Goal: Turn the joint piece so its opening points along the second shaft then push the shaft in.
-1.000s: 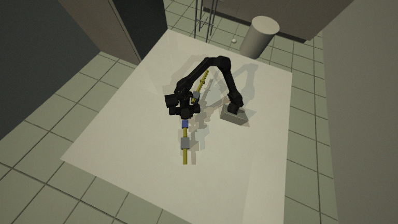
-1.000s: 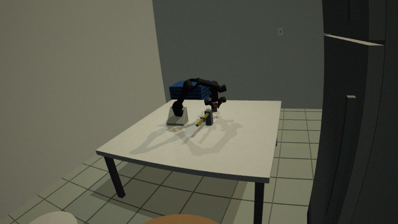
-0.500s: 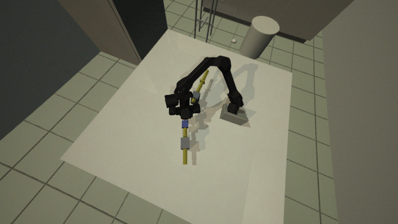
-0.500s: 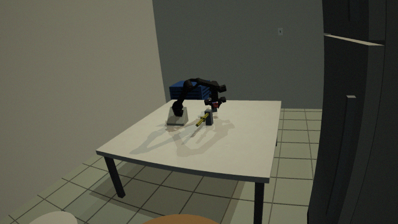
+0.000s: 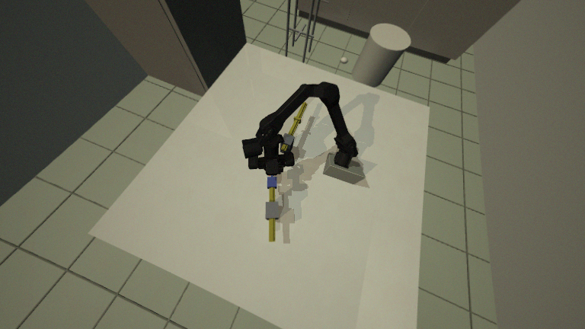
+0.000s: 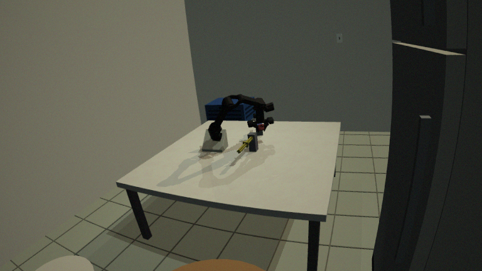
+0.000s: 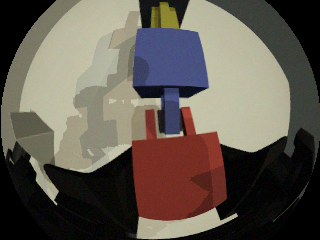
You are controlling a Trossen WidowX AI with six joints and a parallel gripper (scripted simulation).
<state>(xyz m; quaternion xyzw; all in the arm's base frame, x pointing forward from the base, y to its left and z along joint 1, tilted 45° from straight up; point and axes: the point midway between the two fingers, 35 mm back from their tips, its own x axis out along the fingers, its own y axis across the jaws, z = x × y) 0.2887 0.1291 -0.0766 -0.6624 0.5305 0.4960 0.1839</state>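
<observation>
Now: gripper tip 10 mm to the left of the red square joint piece and 40 mm below it.
</observation>
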